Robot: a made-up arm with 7 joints. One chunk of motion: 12 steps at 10 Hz.
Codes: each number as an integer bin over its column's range. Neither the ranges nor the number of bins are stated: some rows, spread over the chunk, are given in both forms.
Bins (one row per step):
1: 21 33 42 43 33 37 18
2: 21 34 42 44 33 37 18
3: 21 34 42 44 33 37 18
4: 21 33 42 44 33 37 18
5: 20 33 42 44 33 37 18
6: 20 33 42 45 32 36 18
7: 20 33 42 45 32 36 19
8: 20 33 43 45 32 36 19
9: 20 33 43 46 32 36 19
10: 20 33 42 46 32 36 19
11: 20 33 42 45 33 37 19
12: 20 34 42 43 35 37 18
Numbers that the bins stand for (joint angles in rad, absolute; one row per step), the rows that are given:
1: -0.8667 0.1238 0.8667 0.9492 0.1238 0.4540 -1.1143
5: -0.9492 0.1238 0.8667 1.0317 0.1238 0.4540 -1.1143
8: -0.9492 0.1238 0.9492 1.1143 0.0413 0.3714 -1.0317
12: -0.9492 0.2063 0.8667 0.9492 0.2889 0.4540 -1.1143
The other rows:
2: -0.8667 0.2063 0.8667 1.0317 0.1238 0.4540 -1.1143
3: -0.8667 0.2063 0.8667 1.0317 0.1238 0.4540 -1.1143
4: -0.8667 0.1238 0.8667 1.0317 0.1238 0.4540 -1.1143
6: -0.9492 0.1238 0.8667 1.1143 0.0413 0.3714 -1.1143
7: -0.9492 0.1238 0.8667 1.1143 0.0413 0.3714 -1.0317
9: -0.9492 0.1238 0.9492 1.1968 0.0413 0.3714 -1.0317
10: -0.9492 0.1238 0.8667 1.1968 0.0413 0.3714 -1.0317
11: -0.9492 0.1238 0.8667 1.1143 0.1238 0.4540 -1.0317

